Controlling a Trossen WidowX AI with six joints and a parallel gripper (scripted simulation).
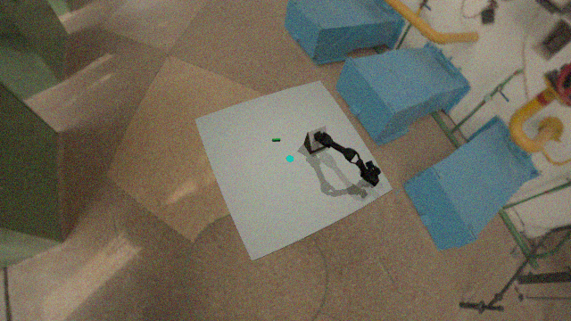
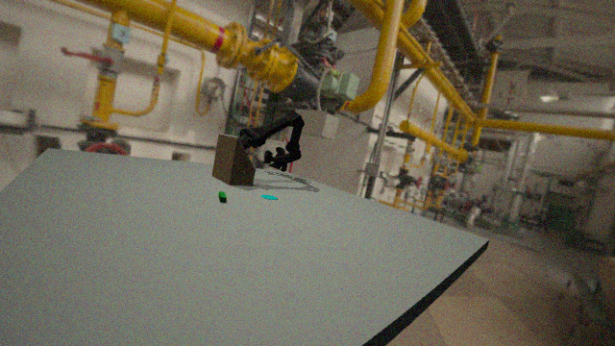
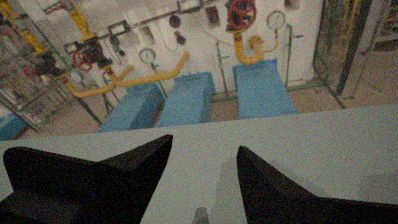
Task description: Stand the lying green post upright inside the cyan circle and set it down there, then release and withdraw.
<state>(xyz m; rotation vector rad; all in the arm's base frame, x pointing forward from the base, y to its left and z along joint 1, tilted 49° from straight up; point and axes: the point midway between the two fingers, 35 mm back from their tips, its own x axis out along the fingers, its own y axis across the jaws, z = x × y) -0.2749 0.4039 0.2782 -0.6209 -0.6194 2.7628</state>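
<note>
Right now the green post is 67 cm to the right of my gripper tip, 57 cm ahead of it and 4 cm below it. Round my gripper tip: cyan circle 57 cm ahead, 47 cm to the right, 5 cm below.
</note>
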